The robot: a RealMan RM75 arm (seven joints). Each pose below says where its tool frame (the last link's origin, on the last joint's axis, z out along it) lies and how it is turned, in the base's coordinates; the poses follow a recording.
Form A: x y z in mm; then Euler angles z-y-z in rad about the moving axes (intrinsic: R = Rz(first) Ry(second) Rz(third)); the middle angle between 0 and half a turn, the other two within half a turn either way.
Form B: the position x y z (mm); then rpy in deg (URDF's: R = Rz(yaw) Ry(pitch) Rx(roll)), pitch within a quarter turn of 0, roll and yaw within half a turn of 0. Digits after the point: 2 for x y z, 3 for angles.
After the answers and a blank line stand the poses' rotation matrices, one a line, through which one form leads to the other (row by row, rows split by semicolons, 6 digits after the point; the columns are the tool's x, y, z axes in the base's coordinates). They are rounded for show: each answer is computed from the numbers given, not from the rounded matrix.
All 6 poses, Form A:
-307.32 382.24 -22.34 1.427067 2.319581 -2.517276
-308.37 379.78 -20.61 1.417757 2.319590 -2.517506
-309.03 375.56 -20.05 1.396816 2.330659 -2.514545
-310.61 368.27 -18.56 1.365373 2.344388 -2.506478
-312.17 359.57 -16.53 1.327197 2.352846 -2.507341
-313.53 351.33 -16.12 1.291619 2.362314 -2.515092
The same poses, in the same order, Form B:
-307.32 382.24 -22.34 -147.830 -36.465 35.142
-308.37 379.78 -20.61 -147.839 -36.472 34.623
-309.03 375.56 -20.05 -148.304 -35.946 33.582
-310.61 368.27 -18.56 -148.724 -35.163 31.703
-312.17 359.57 -16.53 -149.182 -34.854 29.813
-313.53 351.33 -16.12 -149.921 -34.701 28.511

0.657629 0.745999 0.104922; 0.462912 -0.510039 0.724964; 0.594337 -0.428188 -0.680749
0.661741 0.741370 0.111666; 0.456894 -0.516861 0.723949; 0.594430 -0.428047 -0.680756
0.674453 0.727575 0.125488; 0.447792 -0.538242 0.713987; 0.587022 -0.425358 -0.688822
0.695528 0.703523 0.145930; 0.429621 -0.570014 0.700364; 0.575904 -0.424429 -0.698709
0.712001 0.681007 0.171122; 0.407988 -0.599567 0.688524; 0.571489 -0.420414 -0.704735
0.722424 0.663777 0.193658; 0.392430 -0.624197 0.675557; 0.569300 -0.412042 -0.711421

